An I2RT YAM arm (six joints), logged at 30 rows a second.
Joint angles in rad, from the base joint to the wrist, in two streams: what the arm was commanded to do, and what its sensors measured. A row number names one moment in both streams.
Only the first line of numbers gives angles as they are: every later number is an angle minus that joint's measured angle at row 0.
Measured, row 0:
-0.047 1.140 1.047 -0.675 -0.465 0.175
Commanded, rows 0 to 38:
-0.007 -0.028 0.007 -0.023 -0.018 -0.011
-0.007 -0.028 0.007 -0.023 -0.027 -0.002
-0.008 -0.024 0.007 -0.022 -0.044 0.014
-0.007 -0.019 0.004 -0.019 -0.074 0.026
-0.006 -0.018 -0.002 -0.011 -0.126 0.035
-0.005 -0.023 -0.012 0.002 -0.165 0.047
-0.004 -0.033 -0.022 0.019 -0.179 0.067
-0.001 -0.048 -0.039 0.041 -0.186 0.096
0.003 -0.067 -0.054 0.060 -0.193 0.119
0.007 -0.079 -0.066 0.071 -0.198 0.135
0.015 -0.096 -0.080 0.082 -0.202 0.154
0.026 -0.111 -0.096 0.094 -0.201 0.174
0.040 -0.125 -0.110 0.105 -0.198 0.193
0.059 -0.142 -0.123 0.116 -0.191 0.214
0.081 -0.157 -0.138 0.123 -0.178 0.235
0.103 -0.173 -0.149 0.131 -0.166 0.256
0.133 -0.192 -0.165 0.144 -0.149 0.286
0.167 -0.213 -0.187 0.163 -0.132 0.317
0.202 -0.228 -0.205 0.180 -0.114 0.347
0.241 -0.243 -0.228 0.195 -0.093 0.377
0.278 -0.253 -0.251 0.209 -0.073 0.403
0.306 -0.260 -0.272 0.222 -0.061 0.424
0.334 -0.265 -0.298 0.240 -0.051 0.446
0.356 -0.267 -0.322 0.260 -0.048 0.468
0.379 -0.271 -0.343 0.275 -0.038 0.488
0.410 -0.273 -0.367 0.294 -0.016 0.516
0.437 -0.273 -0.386 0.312 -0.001 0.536
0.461 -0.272 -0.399 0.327 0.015 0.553
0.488 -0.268 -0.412 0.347 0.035 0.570
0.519 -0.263 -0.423 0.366 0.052 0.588
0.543 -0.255 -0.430 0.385 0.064 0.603
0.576 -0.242 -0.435 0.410 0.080 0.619
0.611 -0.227 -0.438 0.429 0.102 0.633
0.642 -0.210 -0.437 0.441 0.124 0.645
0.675 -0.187 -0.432 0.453 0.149 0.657
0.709 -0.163 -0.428 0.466 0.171 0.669
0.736 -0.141 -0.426 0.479 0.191 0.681
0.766 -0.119 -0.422 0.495 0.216 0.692
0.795 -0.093 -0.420 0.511 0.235 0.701
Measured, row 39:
0.737 -0.139 -0.429 0.430 0.136 0.629
